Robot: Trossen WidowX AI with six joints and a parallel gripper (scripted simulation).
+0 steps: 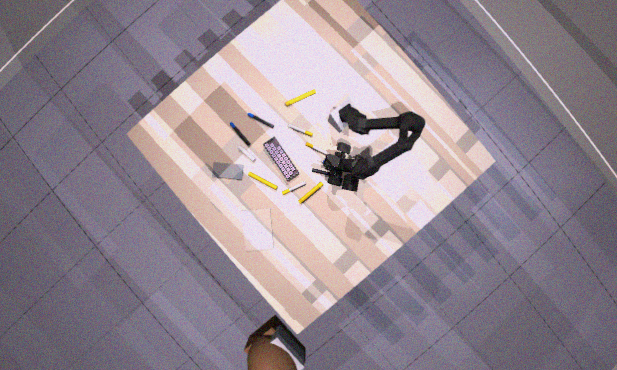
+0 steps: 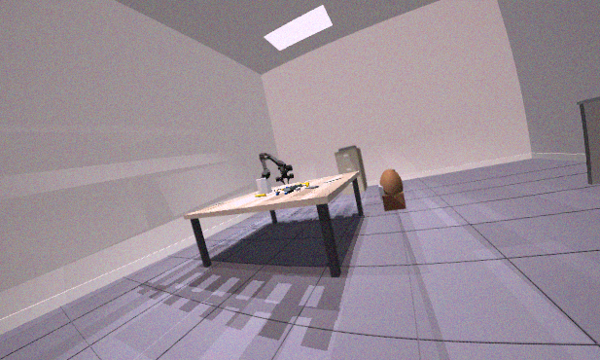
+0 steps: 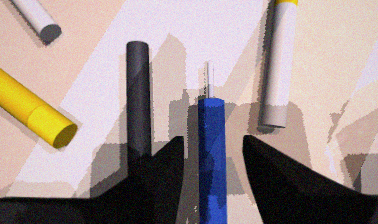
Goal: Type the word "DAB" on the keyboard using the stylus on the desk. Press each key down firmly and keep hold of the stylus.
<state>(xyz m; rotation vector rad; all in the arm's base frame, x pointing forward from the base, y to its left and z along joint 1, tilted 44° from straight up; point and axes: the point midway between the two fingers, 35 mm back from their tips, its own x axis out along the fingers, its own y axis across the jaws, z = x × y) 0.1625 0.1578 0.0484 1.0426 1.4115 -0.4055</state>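
My gripper tip is now 30 mm above the blue stylus, 10 mm to the left of it and 10 mm short of it. The rest, counted from my gripper tip: white sheet (460 mm ahead, 50 mm to the left, 40 mm below); then D key (190 mm ahead, 70 mm to the right, 30 mm below); then yellow marker (150 mm ahead, 60 mm to the left, 30 mm below).
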